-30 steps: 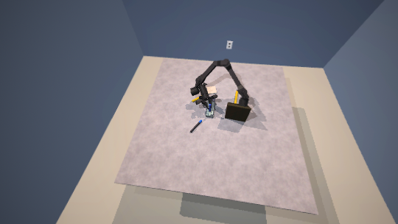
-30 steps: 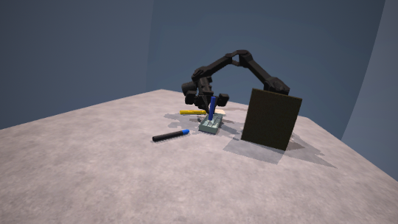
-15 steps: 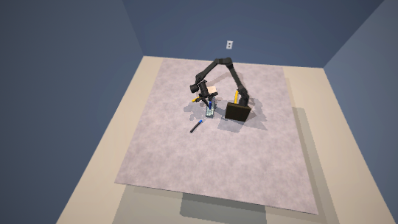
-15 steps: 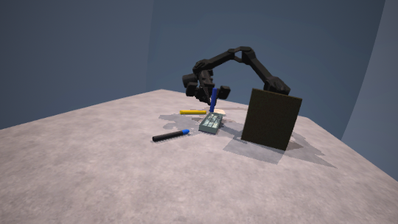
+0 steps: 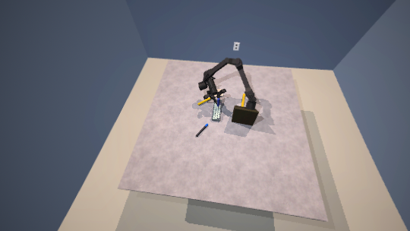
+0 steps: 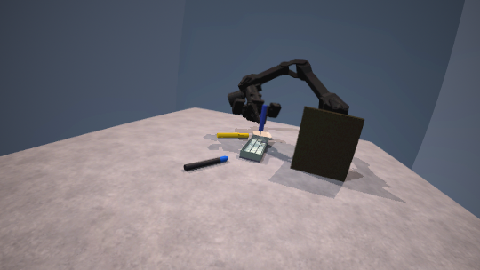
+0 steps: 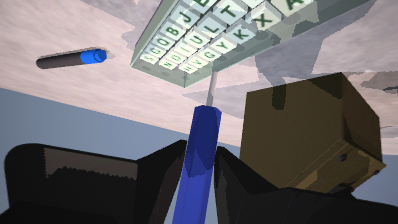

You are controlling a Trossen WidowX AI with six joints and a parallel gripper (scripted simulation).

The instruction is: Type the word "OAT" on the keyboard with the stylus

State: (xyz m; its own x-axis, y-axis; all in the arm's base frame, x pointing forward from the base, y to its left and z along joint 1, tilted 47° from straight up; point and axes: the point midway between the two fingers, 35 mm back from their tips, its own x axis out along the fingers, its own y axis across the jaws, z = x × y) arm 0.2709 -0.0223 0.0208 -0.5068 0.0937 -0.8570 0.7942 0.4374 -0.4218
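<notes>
My gripper tip is now 13 cm short of the yellow pencil, 9 cm above it and 7 cm to the left of it. Also, from my gripper tip: grey stylus tip: 5 cm below; then beige pad: 20 cm to the right, 10 cm below, 4 cm ahead; then blue stylus: 1 cm below.
</notes>
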